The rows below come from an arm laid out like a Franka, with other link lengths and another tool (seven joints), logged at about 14 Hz.
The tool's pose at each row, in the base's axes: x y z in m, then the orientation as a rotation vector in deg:
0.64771, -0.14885, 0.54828, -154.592, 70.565, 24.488
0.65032, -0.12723, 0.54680, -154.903, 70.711, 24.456
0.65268, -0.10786, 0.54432, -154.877, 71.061, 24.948
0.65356, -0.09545, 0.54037, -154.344, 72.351, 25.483
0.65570, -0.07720, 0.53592, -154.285, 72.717, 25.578
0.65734, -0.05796, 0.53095, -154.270, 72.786, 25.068
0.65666, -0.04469, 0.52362, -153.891, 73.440, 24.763
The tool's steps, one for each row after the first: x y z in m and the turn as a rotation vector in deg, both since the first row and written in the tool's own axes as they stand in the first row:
-0.01338, -0.01608, 0.00623, -0.280, 0.187, 0.046
-0.02499, -0.03049, 0.01290, -0.544, -0.017, 0.312
-0.03208, -0.03921, 0.01954, -0.659, -0.271, 1.269
-0.04240, -0.05270, 0.02784, -0.746, -0.270, 1.523
-0.05358, -0.06645, 0.03698, -0.550, 0.013, 1.536
-0.06120, -0.07450, 0.04735, -0.296, 0.149, 2.001

